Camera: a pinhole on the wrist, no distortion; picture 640 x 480 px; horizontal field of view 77.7 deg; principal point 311.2 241.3 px. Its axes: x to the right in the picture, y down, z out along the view. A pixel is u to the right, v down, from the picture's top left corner.
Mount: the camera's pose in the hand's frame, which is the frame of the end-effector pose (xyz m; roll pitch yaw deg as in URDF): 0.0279 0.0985 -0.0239 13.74 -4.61 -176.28
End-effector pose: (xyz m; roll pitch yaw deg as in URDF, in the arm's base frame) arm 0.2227 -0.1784 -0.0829 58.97 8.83 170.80
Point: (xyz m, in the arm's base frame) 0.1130 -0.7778 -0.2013
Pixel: behind the camera
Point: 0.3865 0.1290 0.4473
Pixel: 486.6 210.8
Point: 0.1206 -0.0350 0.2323
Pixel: 275.3 190.9
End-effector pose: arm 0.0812 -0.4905 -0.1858 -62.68 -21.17 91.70
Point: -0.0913 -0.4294 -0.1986
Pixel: 268.6 313.4
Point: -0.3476 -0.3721 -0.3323
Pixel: 276.5 56.6
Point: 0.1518 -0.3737 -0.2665
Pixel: behind the camera
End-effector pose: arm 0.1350 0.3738 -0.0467 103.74 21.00 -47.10
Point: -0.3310 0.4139 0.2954
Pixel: outside the picture
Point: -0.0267 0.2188 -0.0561
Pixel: 390.4 432.9
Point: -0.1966 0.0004 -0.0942
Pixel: 317.7 345.9
